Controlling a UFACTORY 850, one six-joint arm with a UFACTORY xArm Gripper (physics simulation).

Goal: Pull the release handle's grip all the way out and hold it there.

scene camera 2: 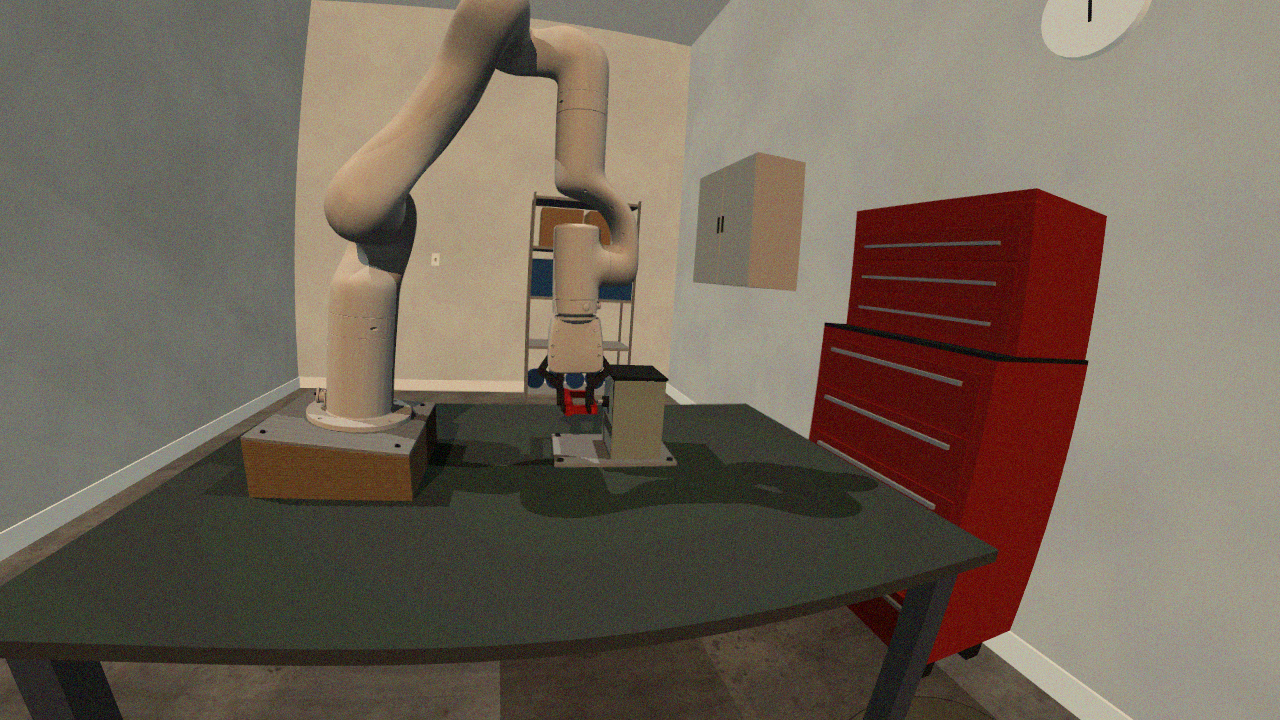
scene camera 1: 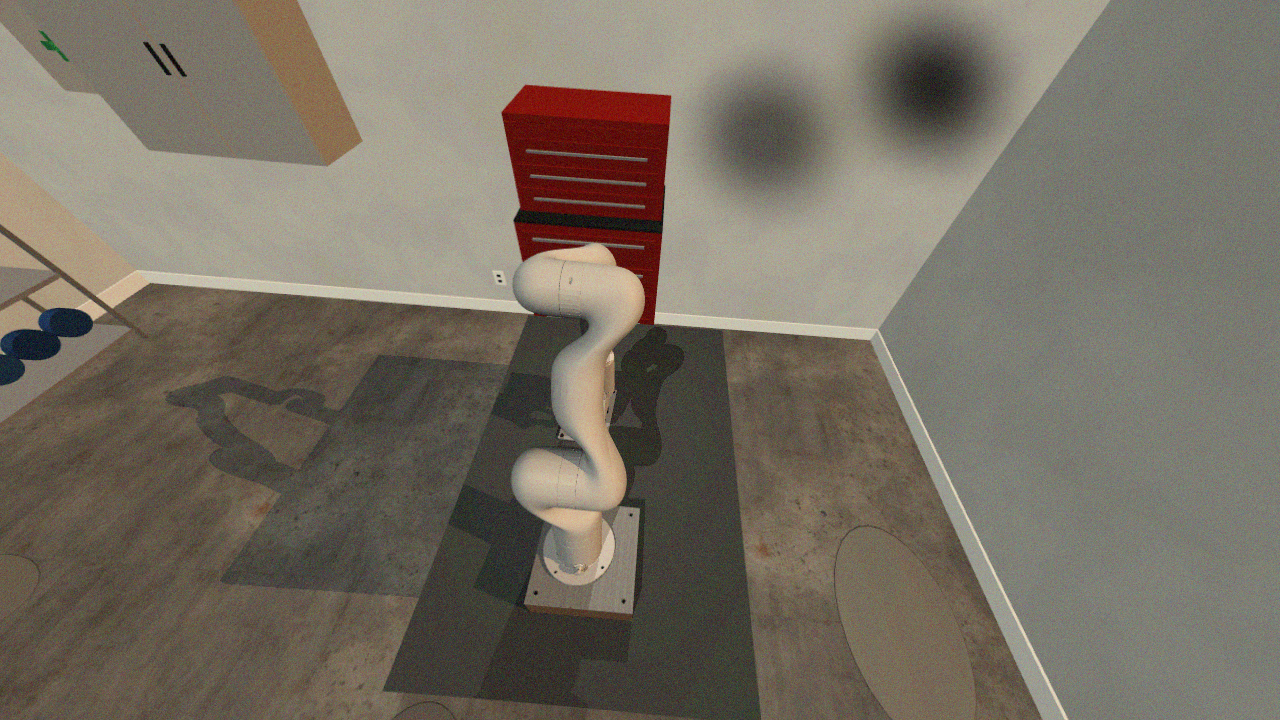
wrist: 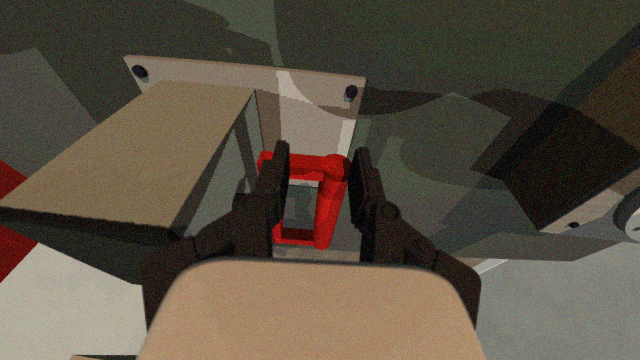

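Note:
The release handle's red rectangular grip [scene camera 2: 580, 411] [wrist: 330, 210] stands out from the side of a beige housing [scene camera 2: 637, 419] [wrist: 150, 145] with a black top, on a light base plate [scene camera 2: 572, 450] [wrist: 200, 70]. My gripper [scene camera 2: 576, 404] [wrist: 320, 160] points down and is partly open with nothing clamped. In the wrist view, one finger is on the housing side of the grip's outer bar, over the frame, and the other is beyond that bar. The bar shows between the fingers, with a gap on each side. In scene camera 1, my arm hides the grip and fingers.
The dark green table [scene camera 1: 689, 537] [scene camera 2: 501, 573] carries the handle unit and my arm's base block [scene camera 1: 626, 573] [scene camera 2: 331, 467]. A red tool cabinet [scene camera 1: 586, 134] [scene camera 2: 948, 286] stands against the wall beyond the table. A wall cabinet [scene camera 2: 774, 223] and a shelf rack [scene camera 2: 528, 313] are farther back.

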